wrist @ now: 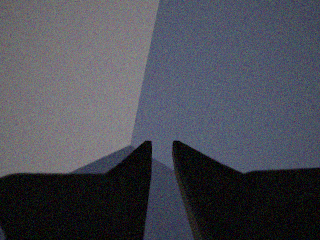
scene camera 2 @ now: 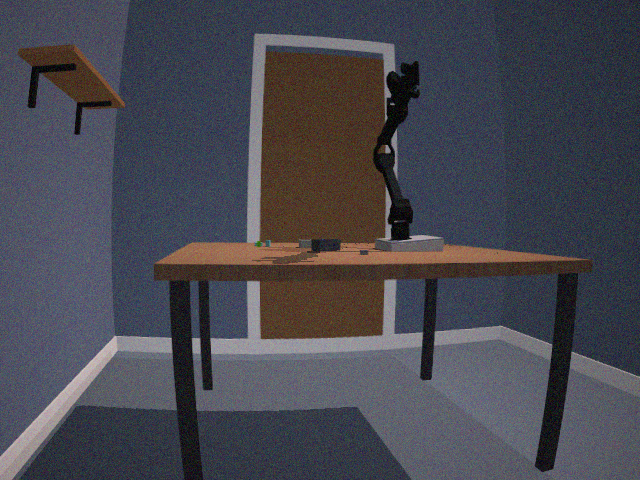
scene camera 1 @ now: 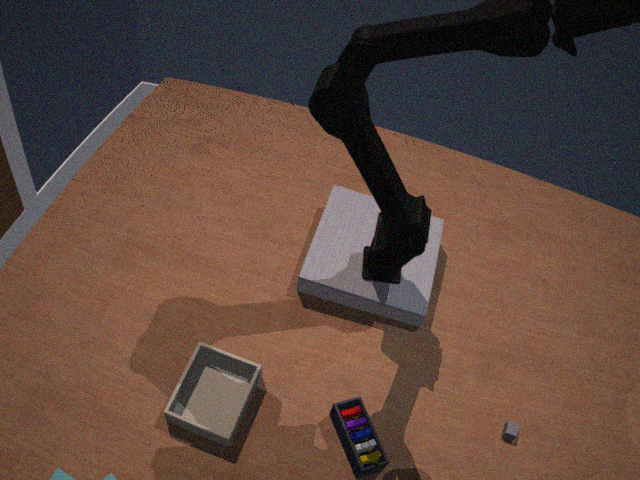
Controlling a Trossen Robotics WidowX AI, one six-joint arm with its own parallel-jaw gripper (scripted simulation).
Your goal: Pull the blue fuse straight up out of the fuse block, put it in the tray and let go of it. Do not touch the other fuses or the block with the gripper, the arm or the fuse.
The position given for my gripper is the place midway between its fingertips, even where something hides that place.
Note:
I see my gripper [scene camera 2: 417, 62] and a grey tray [scene camera 1: 211, 398].
My gripper is seen too in the wrist view [wrist: 161, 147].

